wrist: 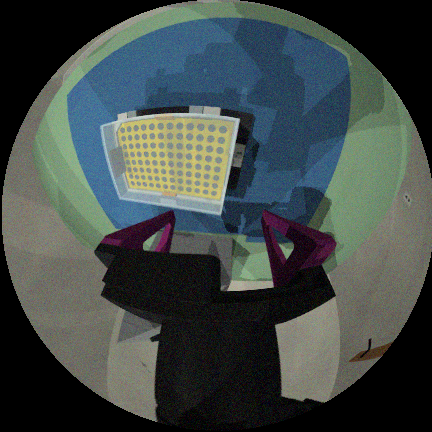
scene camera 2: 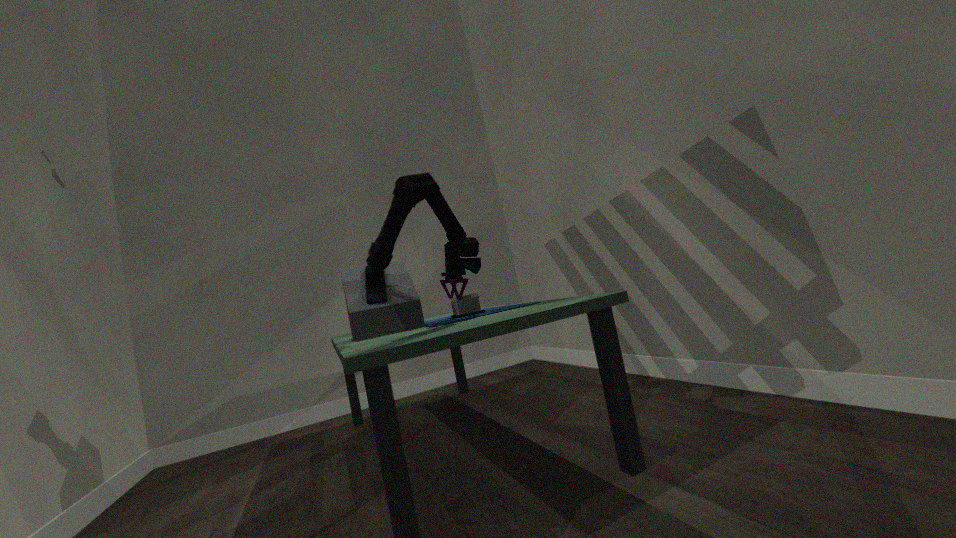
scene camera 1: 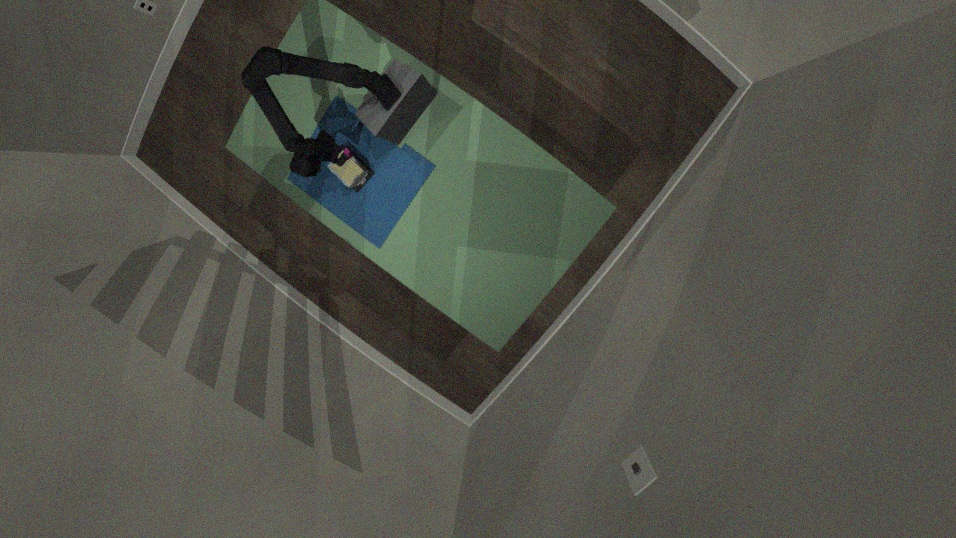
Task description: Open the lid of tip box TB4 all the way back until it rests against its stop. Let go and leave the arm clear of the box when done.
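Pixels of known places: gripper, between the fingertips: point(wrist: 217, 214) point(scene camera 2: 454, 298) point(scene camera 1: 342, 148); arm's base, origin of its link: point(scene camera 2: 375, 285) point(scene camera 1: 387, 91).
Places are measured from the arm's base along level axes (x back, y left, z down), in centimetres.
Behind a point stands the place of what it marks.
Note:
The tip box point(scene camera 1: 348, 171) {x -31.8, y 4.4, z 10.1 cm} point(scene camera 2: 467, 305) {x -31.5, y -3.5, z 14.1 cm} point(wrist: 175, 155) {x -33.1, y 0.6, z 10.0 cm} stands on the blue mat point(scene camera 1: 401, 194) {x -25.6, y 24.1, z 17.8 cm} point(wrist: 105, 85) {x -43.2, y 16.4, z 17.8 cm}. It has a dark base and a yellow rack with rows of grey holes, seen through its clear lid point(wrist: 170, 202) {x -28.4, y 1.5, z 10.0 cm}. The lid looks shut; no raised lid shows. Pale hinge-like blocks point(wrist: 205, 110) {x -36.5, y -1.2, z 11.2 cm} sit along its far edge in the wrist view. No TB4 label can be read. My gripper point(scene camera 1: 343, 155) {x -27.2, y -3.3, z 10.6 cm} point(scene camera 2: 453, 296) {x -27.2, y -3.3, z 10.6 cm} point(wrist: 217, 214) {x -27.2, y -3.3, z 10.6 cm} is open and empty, with magenta fingers pointing down. It is above and beside the near edge of the box; contact cannot be told.
The grey block point(scene camera 1: 408, 110) {x 0.3, y 8.9, z 3.1 cm} point(scene camera 2: 387, 319) {x -1.8, y -8.7, z 13.0 cm} point(wrist: 192, 245) {x -13.3, y 0.7, z 14.9 cm} under the arm's base stands on the green table point(scene camera 1: 434, 281) {x -41.8, y 57.1, z 18.0 cm} point(scene camera 2: 534, 316) {x -35.5, y -55.4, z 18.8 cm}. The black arm point(scene camera 1: 314, 66) {x -8.1, y -14.5, z -19.4 cm} point(scene camera 2: 414, 184) {x -17.2, y -25.8, z -27.2 cm} arches from it to the box. Dark shadows cross the mat. Walls surround the table.

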